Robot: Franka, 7 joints.
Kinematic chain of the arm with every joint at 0, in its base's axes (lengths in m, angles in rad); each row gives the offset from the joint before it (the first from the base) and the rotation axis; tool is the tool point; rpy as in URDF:
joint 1: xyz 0 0 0.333 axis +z
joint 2: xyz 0 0 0 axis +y
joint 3: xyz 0 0 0.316 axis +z
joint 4: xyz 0.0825 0 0 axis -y
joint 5: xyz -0.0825 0 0.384 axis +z
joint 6: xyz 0 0 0 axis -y
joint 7: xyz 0.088 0 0 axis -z
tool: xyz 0 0 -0.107 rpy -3.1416 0 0
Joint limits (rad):
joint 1: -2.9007..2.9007
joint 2: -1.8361..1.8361
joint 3: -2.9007..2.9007
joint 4: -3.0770..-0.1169
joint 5: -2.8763..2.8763
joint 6: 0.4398..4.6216
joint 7: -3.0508..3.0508
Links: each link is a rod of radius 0.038 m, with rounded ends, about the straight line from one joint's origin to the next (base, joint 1, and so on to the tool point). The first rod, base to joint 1, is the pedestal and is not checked.
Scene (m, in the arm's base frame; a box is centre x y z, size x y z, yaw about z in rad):
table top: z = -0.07
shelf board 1: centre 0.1 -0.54 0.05 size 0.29 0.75 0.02 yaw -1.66
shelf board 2: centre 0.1 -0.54 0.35 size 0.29 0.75 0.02 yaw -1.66
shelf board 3: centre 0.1 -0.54 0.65 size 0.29 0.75 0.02 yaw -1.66
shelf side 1: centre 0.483 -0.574 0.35 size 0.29 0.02 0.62 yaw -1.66
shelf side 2: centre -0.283 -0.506 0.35 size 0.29 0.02 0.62 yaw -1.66
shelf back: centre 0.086 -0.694 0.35 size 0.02 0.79 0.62 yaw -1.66
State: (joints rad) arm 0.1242 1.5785 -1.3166 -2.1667 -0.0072 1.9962 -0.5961
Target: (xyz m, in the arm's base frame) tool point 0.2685 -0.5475 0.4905
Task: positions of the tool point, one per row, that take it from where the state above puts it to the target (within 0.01 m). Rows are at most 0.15 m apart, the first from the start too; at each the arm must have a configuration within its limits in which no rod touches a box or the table.
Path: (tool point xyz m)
1: 0.1315 -0.4059 0.2022
2: 0.1394 -0.3191 0.2006
3: 0.1316 -0.2341 0.2035
4: 0.1807 -0.2801 0.2811
5: 0.2372 -0.2886 0.3818
6: 0.2954 -0.2468 0.4905
7: 0.3107 -0.3480 0.4871
8: 0.3014 -0.4509 0.4849
9: 0.2685 -0.5475 0.4905

